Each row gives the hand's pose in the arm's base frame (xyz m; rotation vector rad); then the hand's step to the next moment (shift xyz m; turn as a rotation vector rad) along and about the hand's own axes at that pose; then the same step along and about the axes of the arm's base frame.
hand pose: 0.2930 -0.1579 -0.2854 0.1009 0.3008 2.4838
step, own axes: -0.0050 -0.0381 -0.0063 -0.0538 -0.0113 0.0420
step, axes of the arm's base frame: 0.0253 0.0254 -0.0152 0.0557 -0.0154 0.0381
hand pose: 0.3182 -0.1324 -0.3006 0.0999 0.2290 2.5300
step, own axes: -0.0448 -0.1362 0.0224 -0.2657 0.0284 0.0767
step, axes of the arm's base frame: 0.1152 0.0882 -0.0042 0.2123 -0.1630 0.0752
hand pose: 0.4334 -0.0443 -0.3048 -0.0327 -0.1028 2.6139
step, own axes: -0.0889 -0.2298 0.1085 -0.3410 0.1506 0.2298
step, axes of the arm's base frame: 0.1872 0.1462 0.1267 0.2097 -0.3165 0.2183
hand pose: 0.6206 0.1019 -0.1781 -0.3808 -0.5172 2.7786
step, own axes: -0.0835 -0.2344 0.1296 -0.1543 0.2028 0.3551
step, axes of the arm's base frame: 0.0915 0.1424 0.2237 -0.0132 -0.3409 0.2732
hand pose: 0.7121 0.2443 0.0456 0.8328 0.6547 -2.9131
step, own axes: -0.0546 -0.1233 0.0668 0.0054 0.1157 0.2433
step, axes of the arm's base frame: -0.0053 0.0809 0.1268 -0.1076 -0.2042 0.1391
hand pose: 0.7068 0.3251 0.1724 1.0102 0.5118 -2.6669
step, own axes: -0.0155 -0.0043 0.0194 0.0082 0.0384 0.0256
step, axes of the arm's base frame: -0.0016 -0.0024 0.0250 -0.0079 -0.0461 0.0033
